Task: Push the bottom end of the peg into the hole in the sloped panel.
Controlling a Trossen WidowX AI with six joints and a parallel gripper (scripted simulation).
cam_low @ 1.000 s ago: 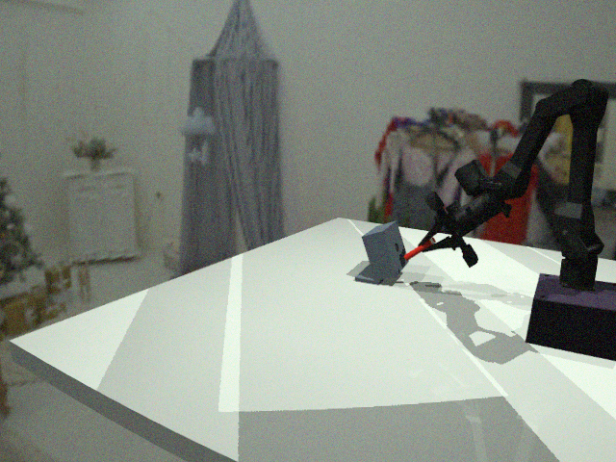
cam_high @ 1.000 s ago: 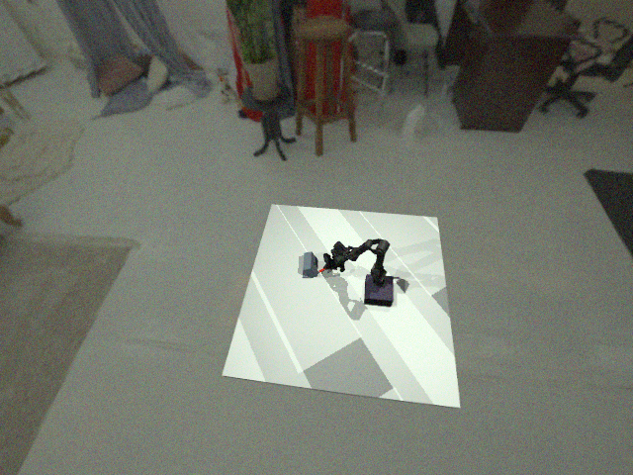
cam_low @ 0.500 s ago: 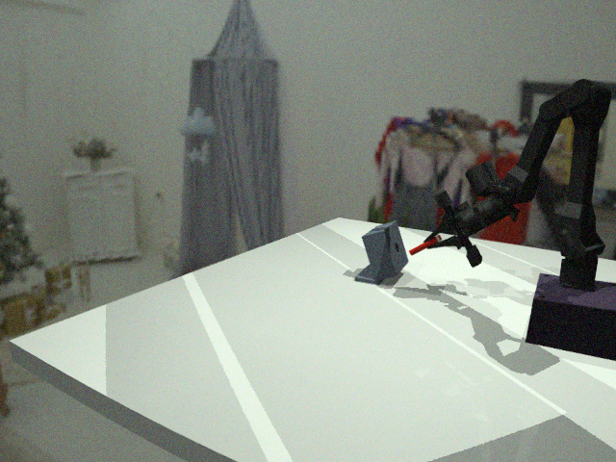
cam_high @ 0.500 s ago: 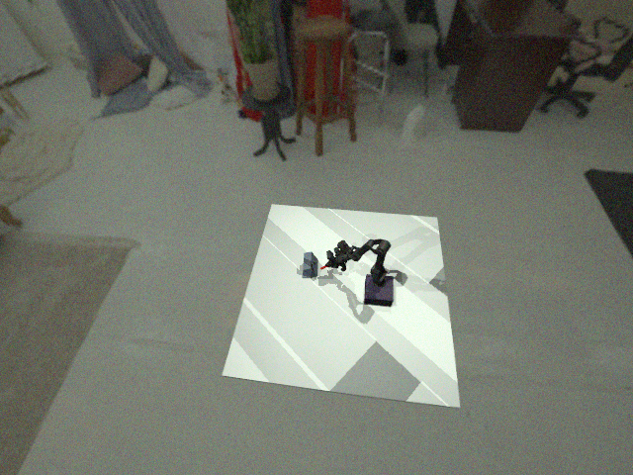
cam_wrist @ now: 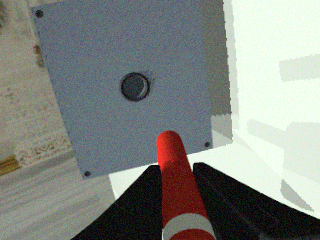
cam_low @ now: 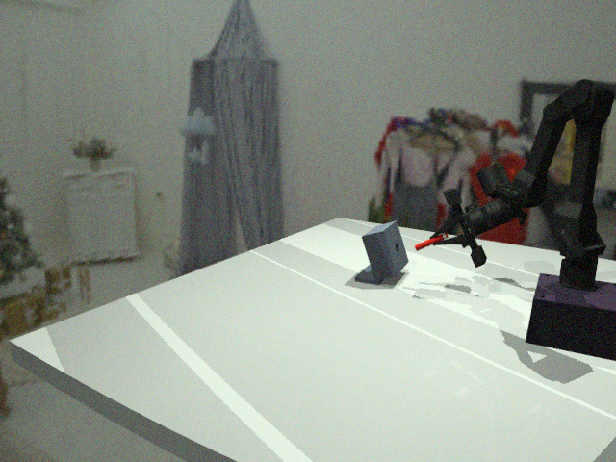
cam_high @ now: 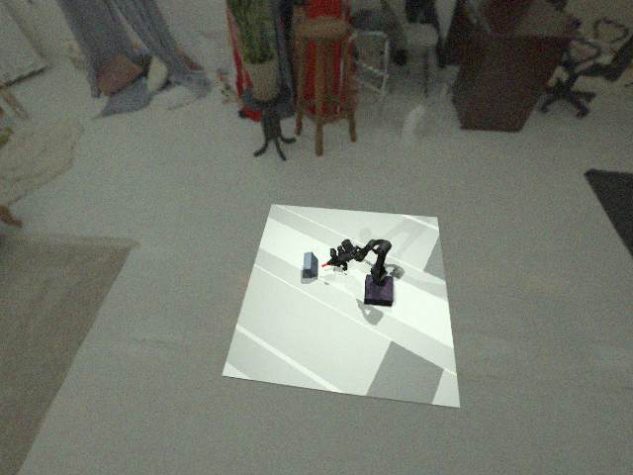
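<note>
The sloped panel lies 110 mm ahead of my gripper tip, 10 mm to the right of it and 40 mm below it. The rest, counted from my gripper tip: red peg 10 mm behind, 10 mm above.
</note>
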